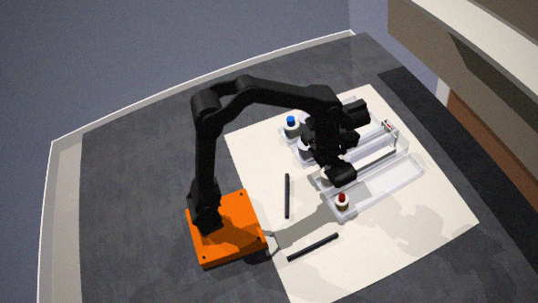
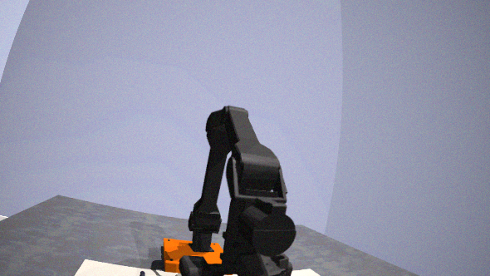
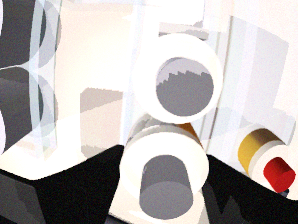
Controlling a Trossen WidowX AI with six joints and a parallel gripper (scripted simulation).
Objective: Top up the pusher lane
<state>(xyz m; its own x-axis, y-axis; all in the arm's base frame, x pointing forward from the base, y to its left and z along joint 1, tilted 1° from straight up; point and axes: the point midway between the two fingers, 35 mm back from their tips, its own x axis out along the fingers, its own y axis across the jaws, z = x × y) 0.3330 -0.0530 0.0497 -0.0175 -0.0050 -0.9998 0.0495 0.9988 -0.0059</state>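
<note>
My gripper tip is now 15 cm short of the clear sprung lane, 2 cm to the right of it and 3 cm above it. From my gripper tip the other things lie so: red mark 23 cm ahead, 2 cm to the left, 3 cm above.
</note>
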